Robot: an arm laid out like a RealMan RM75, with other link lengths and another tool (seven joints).
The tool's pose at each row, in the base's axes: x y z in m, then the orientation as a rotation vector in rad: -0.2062, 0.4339, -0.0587, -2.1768, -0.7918, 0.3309; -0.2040, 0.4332, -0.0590, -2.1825, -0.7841, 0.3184; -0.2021, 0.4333, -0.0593, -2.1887, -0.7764, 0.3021; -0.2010, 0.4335, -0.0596, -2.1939, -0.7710, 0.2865; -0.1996, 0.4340, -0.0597, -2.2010, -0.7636, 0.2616; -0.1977, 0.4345, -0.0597, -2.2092, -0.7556, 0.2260; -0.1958, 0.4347, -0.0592, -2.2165, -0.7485, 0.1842; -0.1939, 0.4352, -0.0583, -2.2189, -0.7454, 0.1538; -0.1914, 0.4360, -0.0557, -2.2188, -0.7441, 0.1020
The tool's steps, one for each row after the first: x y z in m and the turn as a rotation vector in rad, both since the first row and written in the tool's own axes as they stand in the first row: 0.0012, 0.0015, -0.0012, -0.0047, 0.0111, 0.0028; 0.0028, 0.0025, -0.0019, -0.0105, 0.0249, 0.0047; 0.0037, 0.0031, -0.0021, -0.0160, 0.0373, 0.0049; 0.0051, 0.0036, -0.0024, -0.0244, 0.0568, 0.0041; 0.0069, 0.0041, -0.0029, -0.0357, 0.0837, 0.0007; 0.0085, 0.0045, -0.0040, -0.0481, 0.1145, -0.0054; 0.0103, 0.0044, -0.0052, -0.0554, 0.1365, -0.0122; 0.0128, 0.0031, -0.0077, -0.0659, 0.1728, -0.0276
